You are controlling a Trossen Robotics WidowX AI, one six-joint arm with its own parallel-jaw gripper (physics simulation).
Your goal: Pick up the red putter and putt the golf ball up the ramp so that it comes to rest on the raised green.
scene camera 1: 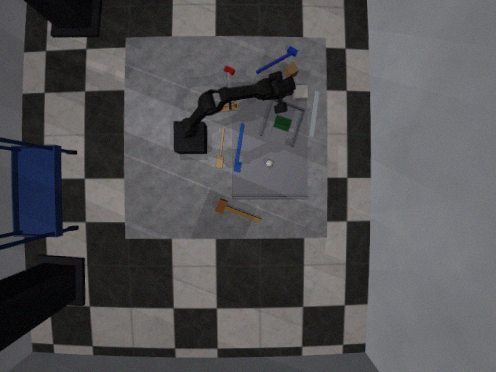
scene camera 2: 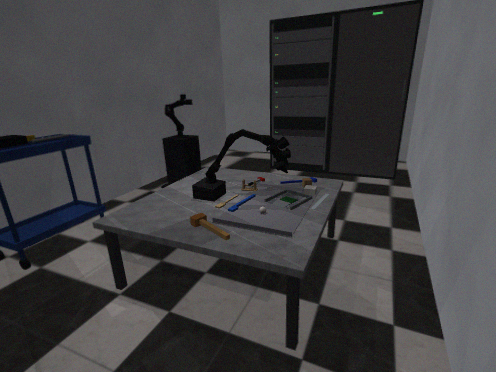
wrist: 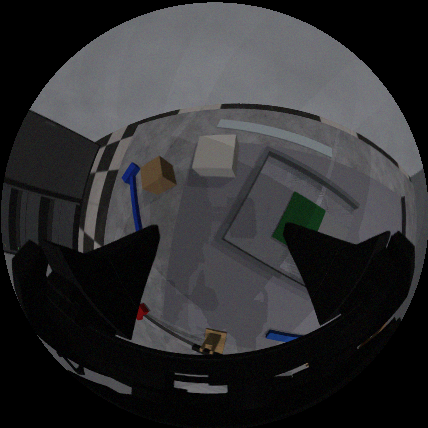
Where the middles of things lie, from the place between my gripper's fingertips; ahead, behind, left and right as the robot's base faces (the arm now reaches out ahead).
Labels:
Now: the white block [wrist: 216, 155] 17 cm below my hand, 14 cm ahead of it and 9 cm to the left of it. The rest, counted from my hand: pale blue bar [wrist: 224, 123] 24 cm ahead, 19 cm below, 3 cm to the right.

